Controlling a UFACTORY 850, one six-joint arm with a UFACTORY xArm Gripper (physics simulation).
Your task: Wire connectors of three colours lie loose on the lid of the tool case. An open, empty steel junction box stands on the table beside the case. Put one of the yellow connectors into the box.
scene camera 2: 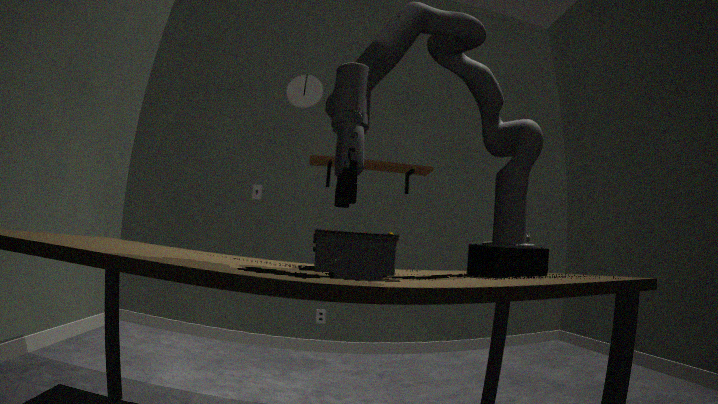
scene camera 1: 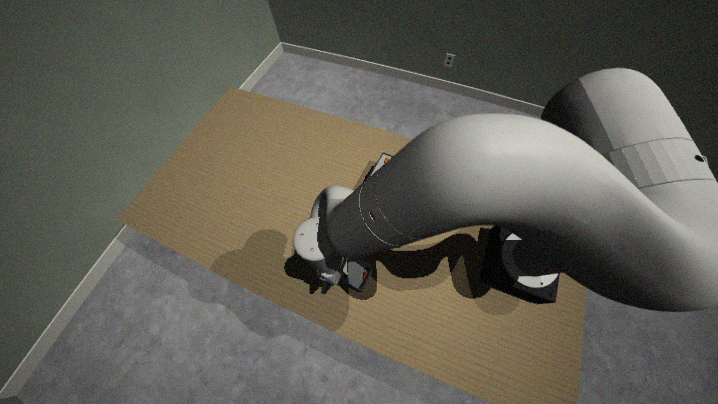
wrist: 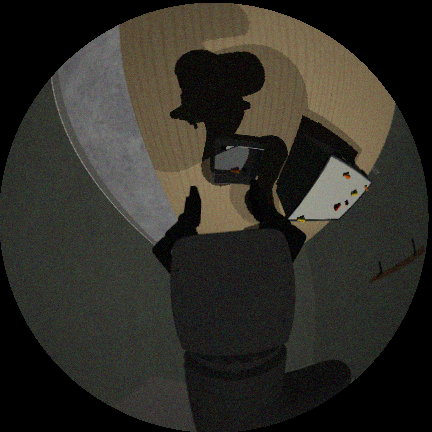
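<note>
My gripper (scene camera 1: 318, 289) (scene camera 2: 345, 205) (wrist: 223, 189) is open with nothing between its fingers, and hangs above the table near the junction box. The junction box (scene camera 1: 355, 273) (wrist: 230, 159) is open; an orange connector (scene camera 1: 365, 275) (wrist: 235, 171) lies inside. On the white lid of the tool case (scene camera 1: 380, 163) (wrist: 320, 195) lie one yellow connector (wrist: 354, 193) among orange and red ones, and another yellow connector (wrist: 300, 219) at the lid's edge. A yellow spot (scene camera 2: 391, 233) shows on top in scene camera 2, where box and case are hard to tell apart.
The arm's black base (scene camera 1: 544, 294) (scene camera 2: 507, 260) stands on the wooden table (scene camera 1: 225, 150) (scene camera 2: 100, 245). The arm covers most of the case in scene camera 1. A wall shelf (scene camera 2: 394, 166) (wrist: 400, 265) is behind. The tool case's dark side rises beside the box.
</note>
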